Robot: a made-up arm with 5 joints.
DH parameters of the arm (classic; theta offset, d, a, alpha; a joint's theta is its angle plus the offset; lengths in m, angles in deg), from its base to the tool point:
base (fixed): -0.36 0 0.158 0
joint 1: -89.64 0.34 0.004 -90
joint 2: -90 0.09 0.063 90
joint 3: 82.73 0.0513 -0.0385 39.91
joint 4: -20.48 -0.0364 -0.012 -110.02
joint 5: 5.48 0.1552 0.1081 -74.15
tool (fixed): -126.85 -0.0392 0 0
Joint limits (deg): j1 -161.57..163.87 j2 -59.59..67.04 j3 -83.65..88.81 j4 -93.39..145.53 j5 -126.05..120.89
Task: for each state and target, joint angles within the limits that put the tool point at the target. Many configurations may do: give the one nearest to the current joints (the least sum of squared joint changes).
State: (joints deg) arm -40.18 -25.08 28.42 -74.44 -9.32
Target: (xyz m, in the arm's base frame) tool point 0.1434 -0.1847 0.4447
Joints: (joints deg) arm -66.67 -15.76 32.41 -86.32 17.53
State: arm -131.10 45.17 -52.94 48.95 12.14
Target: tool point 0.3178 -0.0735 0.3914
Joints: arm -92.91 60.30 -20.38 73.87 -12.80
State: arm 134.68 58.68 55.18 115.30 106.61
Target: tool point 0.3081 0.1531 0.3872
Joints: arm 141.79 42.12 85.15 113.64 118.36
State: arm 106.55 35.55 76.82 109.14 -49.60
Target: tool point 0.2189 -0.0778 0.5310
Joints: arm 102.22 42.12 54.65 104.49 -37.63
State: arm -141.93 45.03 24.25 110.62 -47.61
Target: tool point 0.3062 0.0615 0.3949
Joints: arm -108.56 -3.05 27.56 90.05 -48.37
